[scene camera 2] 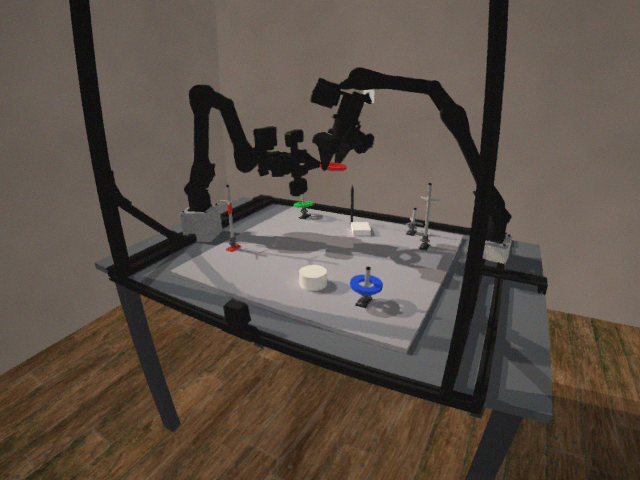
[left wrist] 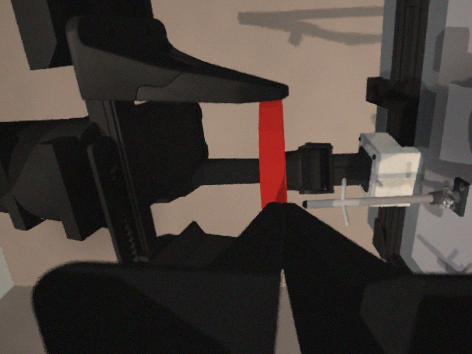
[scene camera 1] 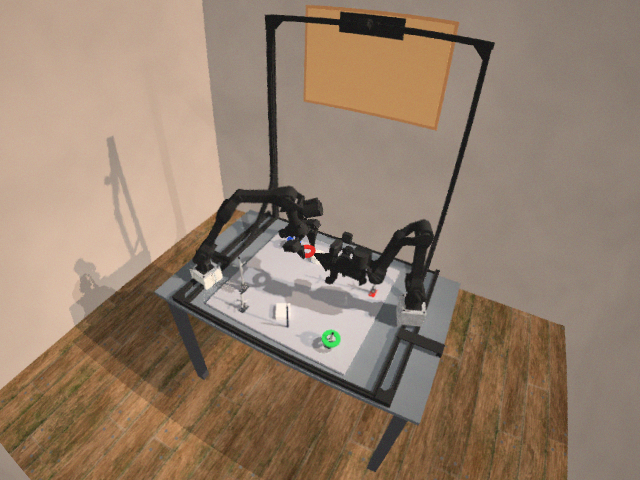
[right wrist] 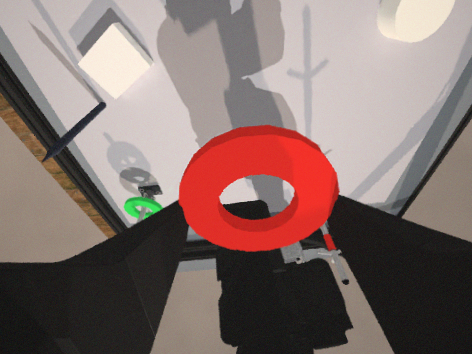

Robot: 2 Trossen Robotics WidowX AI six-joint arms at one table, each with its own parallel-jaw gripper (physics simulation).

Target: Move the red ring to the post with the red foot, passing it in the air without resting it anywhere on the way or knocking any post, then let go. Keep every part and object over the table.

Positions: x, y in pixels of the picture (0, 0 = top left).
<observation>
My left gripper shows in scene camera 2, in the left wrist view (280, 215), in scene camera 1 (314, 254) and in the right wrist view. My right gripper shows in scene camera 2, in the left wrist view, in scene camera 1 (308, 252) and in the right wrist view (256, 203). The same spot on my left gripper: (scene camera 2: 300, 156) is (right wrist: 267, 312). The same spot on my right gripper: (scene camera 2: 325, 155) is (left wrist: 186, 67).
</observation>
